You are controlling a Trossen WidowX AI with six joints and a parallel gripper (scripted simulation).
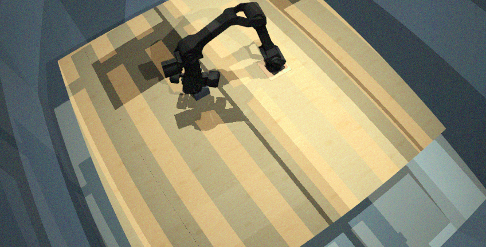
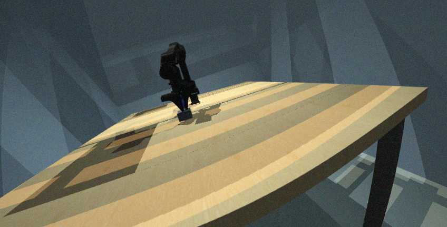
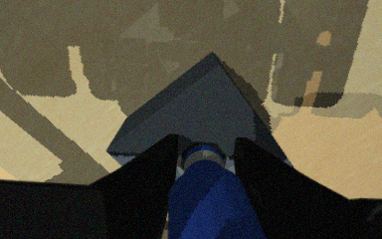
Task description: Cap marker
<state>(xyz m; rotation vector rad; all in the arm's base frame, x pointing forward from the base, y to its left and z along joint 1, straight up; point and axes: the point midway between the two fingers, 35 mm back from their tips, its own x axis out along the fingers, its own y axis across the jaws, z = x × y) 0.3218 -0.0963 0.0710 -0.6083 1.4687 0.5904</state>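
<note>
Now: gripper tip 10 mm past the holder block, 10 mm to the left of it and 20 mm above it. Also, from my gripper tip: blue cap: 10 mm behind, 10 mm to the right, 50 mm above.
</note>
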